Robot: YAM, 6 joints.
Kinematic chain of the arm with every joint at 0, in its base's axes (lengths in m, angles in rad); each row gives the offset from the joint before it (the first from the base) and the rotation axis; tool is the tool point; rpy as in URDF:
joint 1: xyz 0 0 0.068 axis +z
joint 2: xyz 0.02 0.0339 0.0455 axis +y
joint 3: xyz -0.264 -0.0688 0 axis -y
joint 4: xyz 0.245 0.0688 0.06 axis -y
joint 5: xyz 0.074 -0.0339 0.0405 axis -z
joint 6: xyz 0.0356 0 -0.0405 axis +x
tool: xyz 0 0 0 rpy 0 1.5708 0
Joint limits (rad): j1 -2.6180..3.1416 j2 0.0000..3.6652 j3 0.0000..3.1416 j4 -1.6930..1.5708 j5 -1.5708..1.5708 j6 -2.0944..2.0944
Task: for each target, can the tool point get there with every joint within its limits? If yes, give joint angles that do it. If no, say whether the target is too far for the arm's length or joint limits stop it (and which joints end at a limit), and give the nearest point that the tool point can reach.
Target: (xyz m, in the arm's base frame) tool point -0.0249 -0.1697 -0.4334
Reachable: no: joint limits stop it (at a limit: joint 2) | nearest point -0.0265 -0.1806 -0.3742 | short by 0.060 m
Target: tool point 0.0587 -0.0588 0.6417
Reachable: yes | joints 2.4407 0.9303 1.7921 1.2817 -0.2001 0.1574
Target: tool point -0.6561 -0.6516 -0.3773
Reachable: no: too far | nearest point -0.4045 -0.4017 -0.1849 | short by 0.403 m
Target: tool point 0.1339 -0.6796 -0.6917
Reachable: no: too far | nearest point 0.0866 -0.4394 -0.3206 | short by 0.445 m
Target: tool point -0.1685 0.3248 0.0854
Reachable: yes | joints 2.1427 2.0830 0.9376 0.3539 1.2824 -0.0459
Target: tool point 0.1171 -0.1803 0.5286
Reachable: yes | joints 2.0828 0.3175 1.8410 -0.6025 0.3961 0.5015
